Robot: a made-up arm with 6 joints.
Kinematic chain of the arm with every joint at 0, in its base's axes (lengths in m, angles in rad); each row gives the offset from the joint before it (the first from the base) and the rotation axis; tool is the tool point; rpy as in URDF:
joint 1: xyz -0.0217 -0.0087 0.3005 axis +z
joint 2: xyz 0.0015 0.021 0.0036 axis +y
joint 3: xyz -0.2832 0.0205 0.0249 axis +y
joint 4: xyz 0.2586 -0.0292 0.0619 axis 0.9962 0 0.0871
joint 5: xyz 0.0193 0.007 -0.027 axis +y
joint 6: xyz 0.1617 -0.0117 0.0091 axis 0.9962 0 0.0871
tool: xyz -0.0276 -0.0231 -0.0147 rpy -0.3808 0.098 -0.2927
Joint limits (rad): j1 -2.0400..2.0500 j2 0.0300..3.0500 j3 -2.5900..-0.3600 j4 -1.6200..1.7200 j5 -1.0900..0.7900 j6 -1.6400..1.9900
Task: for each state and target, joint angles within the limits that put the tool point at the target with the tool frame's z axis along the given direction. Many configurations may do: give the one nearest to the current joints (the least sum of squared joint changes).
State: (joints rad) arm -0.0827 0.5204 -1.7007 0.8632 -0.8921 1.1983
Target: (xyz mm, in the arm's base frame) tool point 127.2 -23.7 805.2 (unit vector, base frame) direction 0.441 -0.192 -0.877
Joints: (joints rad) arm 0.3245 0.9791 -1.5503 1.7161 -1.0708 1.4461
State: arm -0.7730 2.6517 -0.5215 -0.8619 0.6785 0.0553
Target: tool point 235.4 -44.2 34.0 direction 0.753 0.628 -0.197
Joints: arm -0.0241 2.5191 -0.8362 -0.6177 -0.0985 0.2492
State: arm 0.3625 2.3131 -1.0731 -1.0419 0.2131 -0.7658
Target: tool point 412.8 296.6 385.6 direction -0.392 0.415 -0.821
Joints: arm 0.7299 2.0364 -1.4398 -1.2223 0.3261 -0.7946
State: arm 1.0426 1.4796 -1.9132 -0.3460 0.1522 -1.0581
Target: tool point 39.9 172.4 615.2 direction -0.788 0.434 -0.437
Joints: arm 1.4350 0.7261 -1.0401 -0.2797 0.6912 -1.3585
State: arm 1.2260 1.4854 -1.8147 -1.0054 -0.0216 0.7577
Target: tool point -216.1 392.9 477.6 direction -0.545 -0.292 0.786
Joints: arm 1.9327 1.6694 -1.1407 -1.0771 -0.7348 0.6726
